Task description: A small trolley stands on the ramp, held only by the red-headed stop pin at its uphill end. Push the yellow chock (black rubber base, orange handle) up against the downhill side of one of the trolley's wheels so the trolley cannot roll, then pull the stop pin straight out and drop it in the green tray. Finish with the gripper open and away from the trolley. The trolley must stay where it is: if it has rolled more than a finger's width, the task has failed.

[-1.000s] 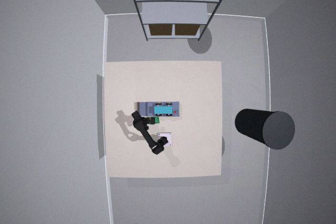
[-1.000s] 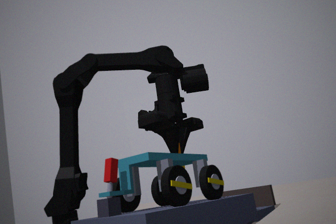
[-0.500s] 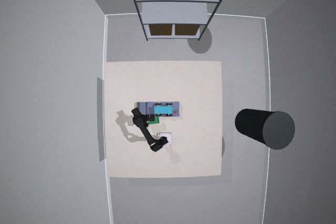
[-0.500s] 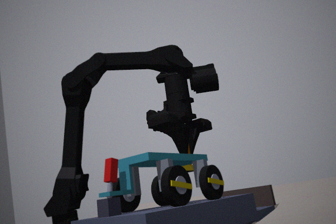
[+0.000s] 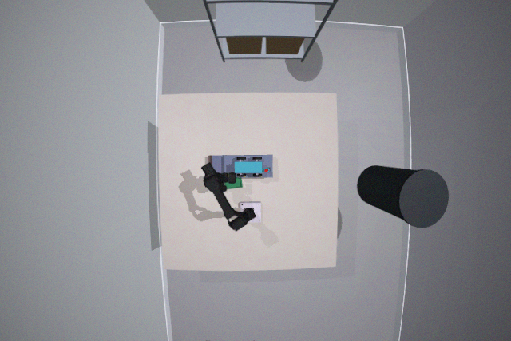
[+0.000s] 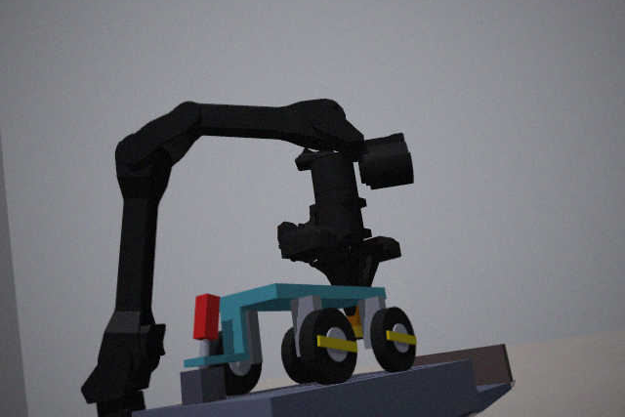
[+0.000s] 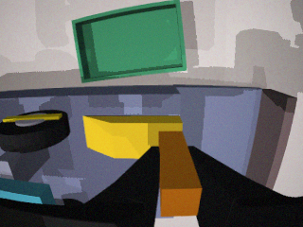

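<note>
My gripper tip is now 7 cm short of the red-headed stop pin, 27 cm to the left of it and 1 cm below it. From my gripper tip the other things lie so: dark stop block (4 cm ahead, 11 cm to the left, 9 cm below); green tray (6 cm behind, 6 cm to the right, 13 cm below); yellow chock (2 cm to the right, 1 cm below).
</note>
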